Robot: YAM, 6 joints.
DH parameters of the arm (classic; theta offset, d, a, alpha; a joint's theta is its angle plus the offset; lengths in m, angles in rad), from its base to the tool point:
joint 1: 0 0.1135 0.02 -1.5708
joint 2: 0 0 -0.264 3.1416
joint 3: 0.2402 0 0.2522 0
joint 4: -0.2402 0 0.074 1.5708
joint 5: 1.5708 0 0 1.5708
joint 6: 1.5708 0.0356 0 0
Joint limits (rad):
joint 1: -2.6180..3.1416
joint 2: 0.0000..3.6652
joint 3: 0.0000..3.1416
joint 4: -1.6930..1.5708
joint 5: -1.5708..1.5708
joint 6: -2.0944..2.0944
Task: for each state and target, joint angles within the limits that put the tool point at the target. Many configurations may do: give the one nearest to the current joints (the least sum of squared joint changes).
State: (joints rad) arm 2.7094 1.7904 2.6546 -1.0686 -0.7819 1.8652
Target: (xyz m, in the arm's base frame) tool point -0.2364 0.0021 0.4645
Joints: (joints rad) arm 3.0282 1.4975 2.0146 -1.5488 -0.7656 1.8652
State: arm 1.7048 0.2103 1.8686 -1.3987 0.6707 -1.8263
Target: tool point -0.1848 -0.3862 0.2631
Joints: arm 1.0704 0.0000 2.6290 -1.6865 0.7083 -1.8263
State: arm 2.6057 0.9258 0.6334 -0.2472 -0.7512 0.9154
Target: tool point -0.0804 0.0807 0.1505
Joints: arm 2.1544 0.6520 0.2688 -0.6511 -0.6886 0.9154
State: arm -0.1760 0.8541 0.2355 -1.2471 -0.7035 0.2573
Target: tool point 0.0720 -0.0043 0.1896
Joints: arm -0.3619 0.6921 0.4917 -1.3693 -0.6475 0.2573
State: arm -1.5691 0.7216 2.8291 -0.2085 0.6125 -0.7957
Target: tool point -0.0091 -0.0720 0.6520
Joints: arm -1.4255 1.1524 2.2063 -0.4994 0.5773 -0.7957
